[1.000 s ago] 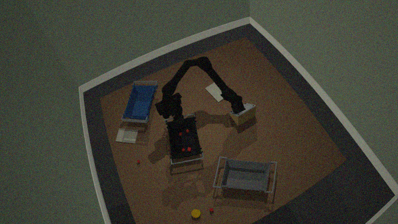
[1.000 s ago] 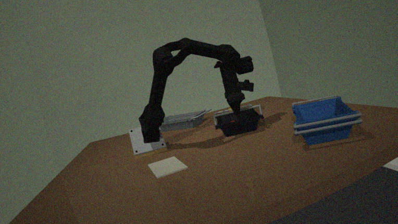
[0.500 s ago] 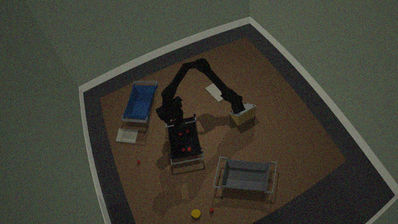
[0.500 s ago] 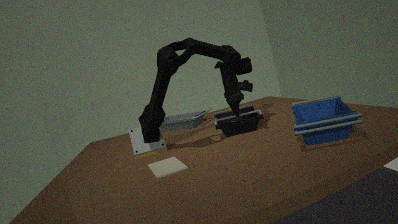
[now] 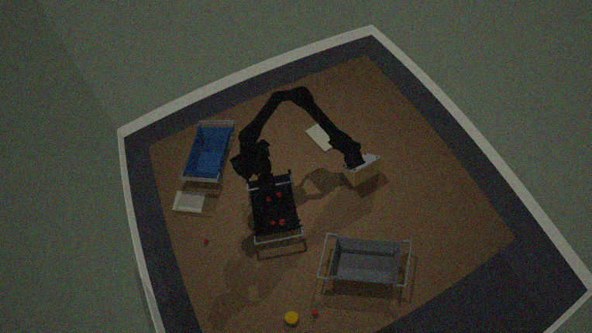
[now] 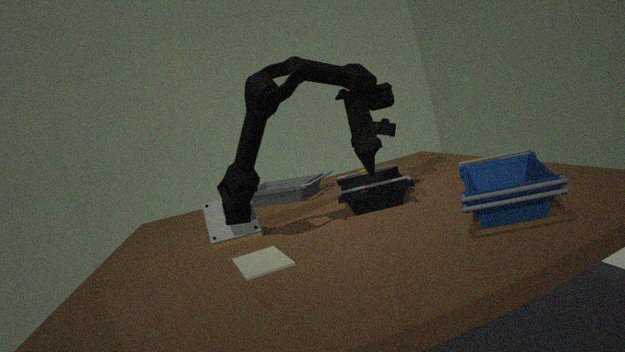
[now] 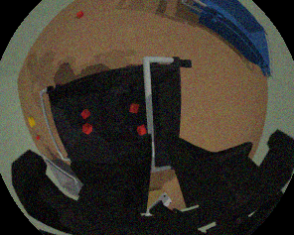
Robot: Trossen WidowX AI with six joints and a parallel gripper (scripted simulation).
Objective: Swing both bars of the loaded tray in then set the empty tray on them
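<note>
Now: the grey tray 460 mm to the left of my gripper tip, 210 mm behind it and 40 mm below it. From my gripper tip the other things lie so: yellow disc (550 mm to the left, 120 mm ahead, 80 mm below).
</note>
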